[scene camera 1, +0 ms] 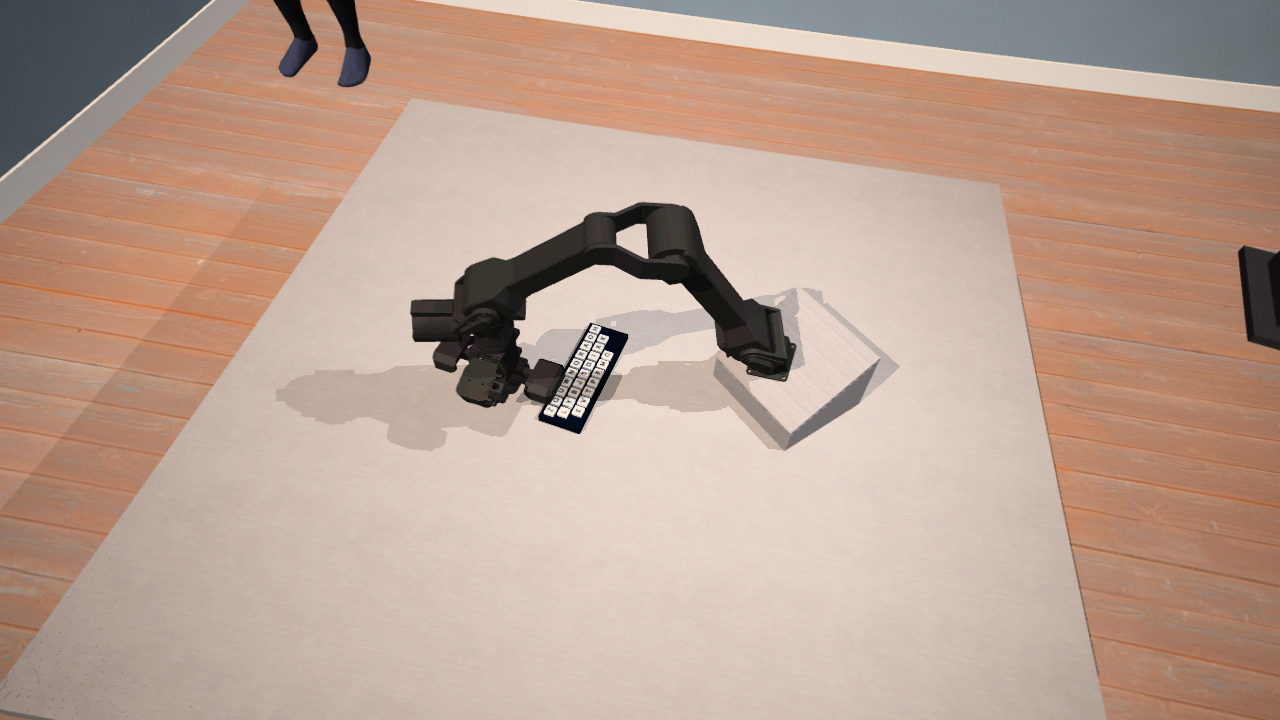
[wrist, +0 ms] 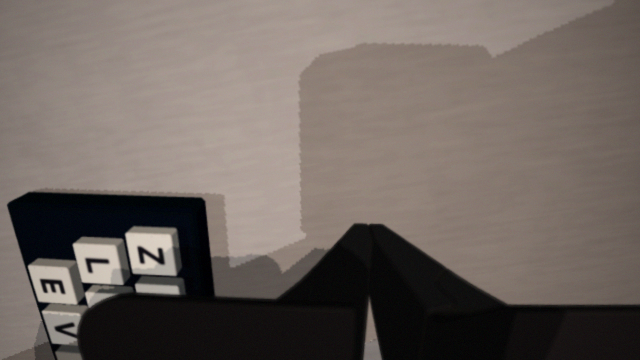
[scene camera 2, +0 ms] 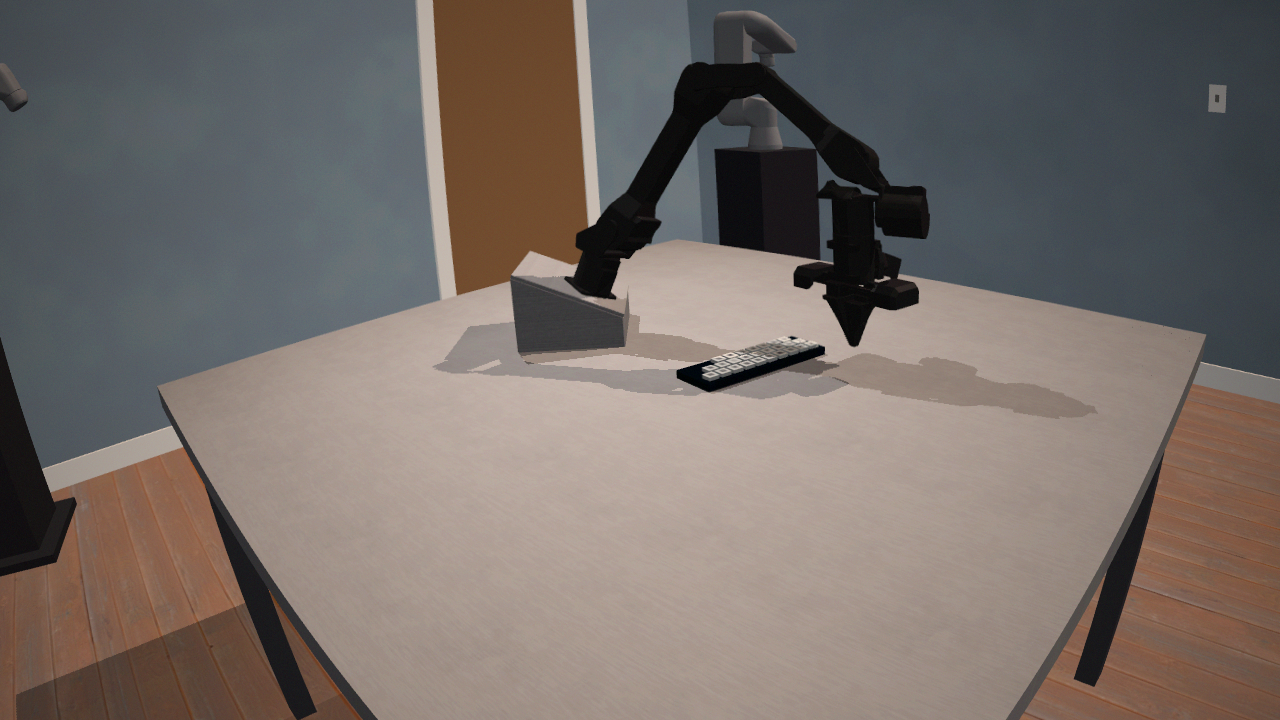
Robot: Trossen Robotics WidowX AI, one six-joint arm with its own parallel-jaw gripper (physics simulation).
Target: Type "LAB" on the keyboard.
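Places are measured from the arm's base along level axes (x ahead, y left, z up), in millimetres.
Where they show: gripper, fingertip midpoint: (wrist: 367, 238) (scene camera 2: 854, 346); arm's base, origin of the base link: (scene camera 1: 771, 359) (scene camera 2: 589, 289).
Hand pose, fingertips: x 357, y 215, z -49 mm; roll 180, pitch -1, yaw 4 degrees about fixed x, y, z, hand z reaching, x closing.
Each offset is from my fingertips to the centre of the thing. Level surfaces: height alone.
The keyboard @[110 mm right, 85 mm back, 18 mm down] (scene camera 1: 615, 341) (scene camera 2: 694, 375) (wrist: 100, 212) is a dark blue slab with white lettered keys, lying flat on the table. In the wrist view the L key @[25 mm right, 90 mm back, 12 mm down] (wrist: 98, 261) is in its end column, between the Z key @[18 mm right, 70 mm back, 12 mm down] (wrist: 150, 251) and the E key @[36 mm right, 110 mm back, 12 mm down] (wrist: 54, 281); the V key @[56 mm right, 108 mm back, 12 mm down] (wrist: 61, 327) shows partly. The A and B keys do not show in the wrist view. My gripper (scene camera 2: 854, 342) (wrist: 367, 238) is shut and empty, pointing down. Its tips are above the table beside the keyboard's Z side, to the right of it in the wrist view, and hidden in scene camera 1.
The arm's base stands on a pale wedge block (scene camera 1: 832, 351) (scene camera 2: 569, 320) on the table @[26 mm down] (scene camera 1: 626, 555) (scene camera 2: 626, 537). Beyond the table are a grey robot arm (scene camera 2: 732, 44) on a dark pedestal (scene camera 2: 767, 201), and a person's feet (scene camera 1: 354, 67). The arm's shadow crosses the keyboard.
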